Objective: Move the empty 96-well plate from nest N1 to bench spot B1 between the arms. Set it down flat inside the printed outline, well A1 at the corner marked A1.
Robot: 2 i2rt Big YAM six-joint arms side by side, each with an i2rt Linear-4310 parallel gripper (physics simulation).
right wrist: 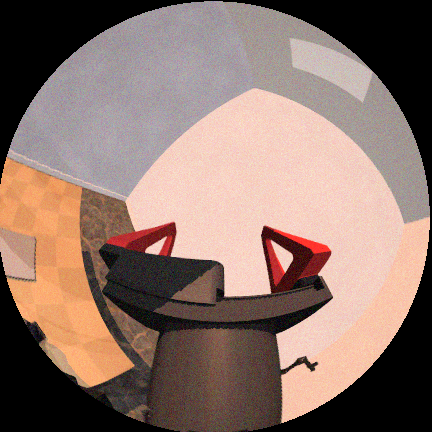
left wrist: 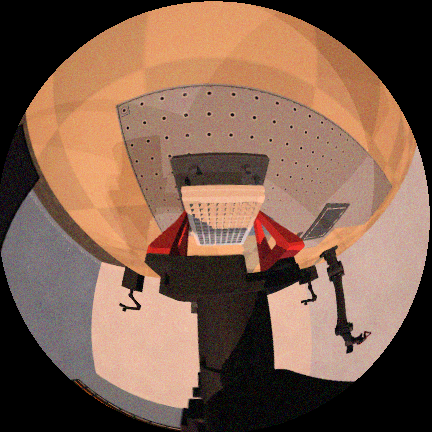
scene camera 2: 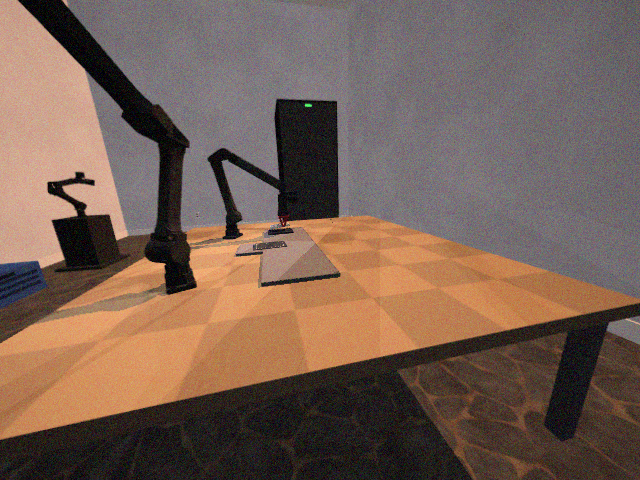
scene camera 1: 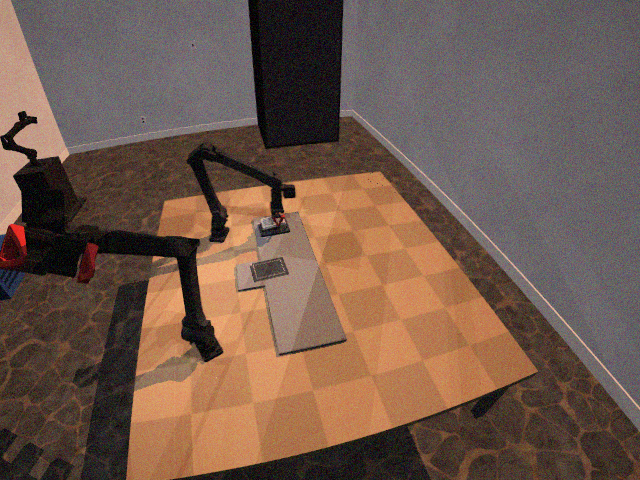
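Pixels of known places: left gripper, fingertip midpoint: [left wrist: 221, 211] [scene camera 2: 283, 225] [scene camera 1: 277, 221]; right gripper, fingertip midpoint: [right wrist: 218, 228] [scene camera 1: 60, 266]; left arm's base, link origin: [scene camera 2: 233, 237] [scene camera 1: 219, 235]; right arm's base, link origin: [left wrist: 327, 250] [scene camera 2: 181, 285] [scene camera 1: 208, 347].
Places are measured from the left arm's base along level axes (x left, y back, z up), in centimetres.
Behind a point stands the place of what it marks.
Note:
The pale 96-well plate [scene camera 1: 267, 222] {x 6.4, y -27.0, z 6.1 cm} [left wrist: 223, 194] {x 10.0, y -35.5, z 7.0 cm} is level between the red fingers of my left gripper [scene camera 1: 279, 221] {x 8.6, y -32.0, z 5.7 cm} [scene camera 2: 283, 222] {x 8.6, y -32.0, z 5.7 cm} [left wrist: 221, 211] {x 8.6, y -32.0, z 5.7 cm}, which is shut on its sides. In the left wrist view the plate stands clear above the dark nest N1 [scene camera 1: 274, 231] {x 3.4, y -31.2, z 2.5 cm} [scene camera 2: 281, 231] {x 4.6, y -31.7, z 2.5 cm} [left wrist: 218, 161] {x 10.7, y -36.6, z 2.5 cm}, close over it. Bench spot B1, a dark rectangle with a printed outline [scene camera 1: 269, 269] {x -25.1, y -34.4, z 1.5 cm} [scene camera 2: 269, 245] {x -25.7, y -34.2, z 1.5 cm} [left wrist: 327, 220] {x -24.1, y -35.4, z 1.5 cm}, lies bare on the grey board; its A1 mark is too small to read. My right gripper [scene camera 1: 51, 255] {x -112.0, y -30.0, z 85.3 cm} [right wrist: 218, 228] {x -112.0, y -30.0, z 85.3 cm} is open and empty, raised beyond the table's edge.
The grey board [scene camera 1: 305, 315] {x -50.8, y -55.2, z 1.3 cm} [scene camera 2: 299, 271] {x -60.3, y -58.0, z 1.3 cm} [left wrist: 209, 102] {x 14.1, y -42.8, z 1.3 cm} carries the nest and B1 and has rows of small holes. It lies on the checkered table [scene camera 1: 392, 330] {x -54.7, y -92.0, z 0.0 cm} [scene camera 2: 392, 320] {x -86.9, y -86.7, z 0.0 cm}. A black cabinet [scene camera 1: 299, 72] [scene camera 2: 308, 160] stands behind the table.

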